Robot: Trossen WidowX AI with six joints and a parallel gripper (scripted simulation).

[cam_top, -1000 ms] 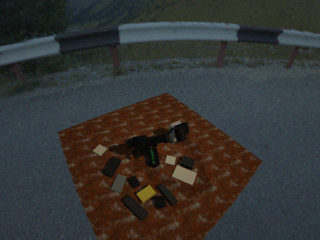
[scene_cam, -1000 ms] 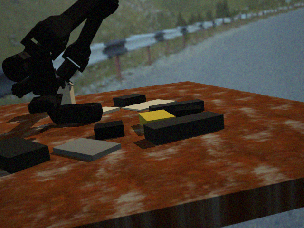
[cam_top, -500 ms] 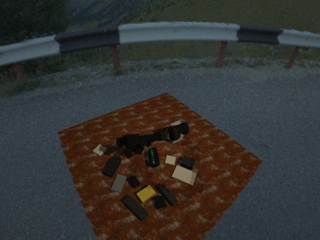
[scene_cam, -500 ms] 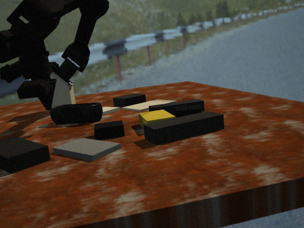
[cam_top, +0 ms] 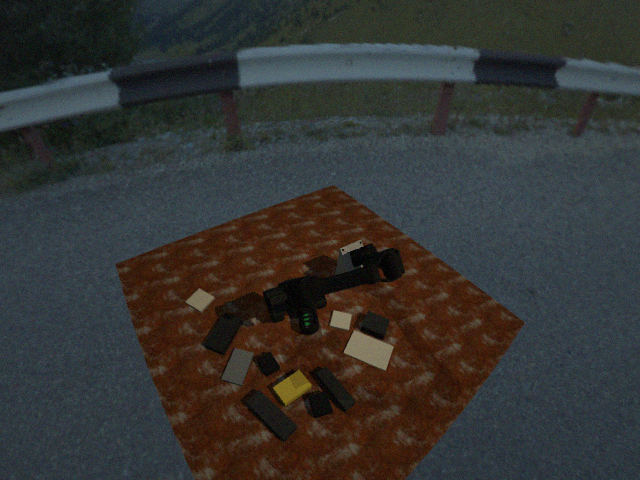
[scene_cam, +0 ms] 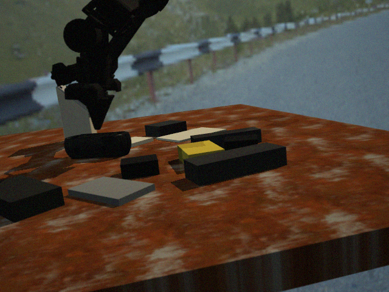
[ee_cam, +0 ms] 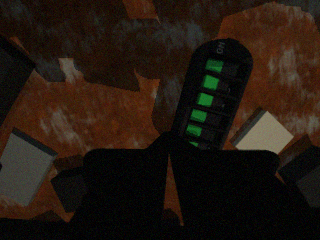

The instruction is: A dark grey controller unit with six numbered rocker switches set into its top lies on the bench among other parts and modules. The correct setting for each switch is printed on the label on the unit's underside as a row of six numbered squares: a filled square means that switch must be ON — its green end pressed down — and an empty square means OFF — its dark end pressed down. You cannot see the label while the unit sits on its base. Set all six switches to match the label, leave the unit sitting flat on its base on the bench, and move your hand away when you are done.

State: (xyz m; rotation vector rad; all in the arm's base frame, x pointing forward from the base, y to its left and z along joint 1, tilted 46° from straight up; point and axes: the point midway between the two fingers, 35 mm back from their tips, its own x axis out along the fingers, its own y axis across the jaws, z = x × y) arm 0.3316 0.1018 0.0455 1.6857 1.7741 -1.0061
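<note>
My gripper tip is 16 cm past the cream tile, 6 cm to the right of it and 6 cm above it. Also, from my gripper tip: cream plate: 21 cm to the left, 18 cm behind, 6 cm below; grey plate: 24 cm ahead, 6 cm below, 5 cm to the left; yellow block: 20 cm to the left, 12 cm ahead, 5 cm below.
</note>
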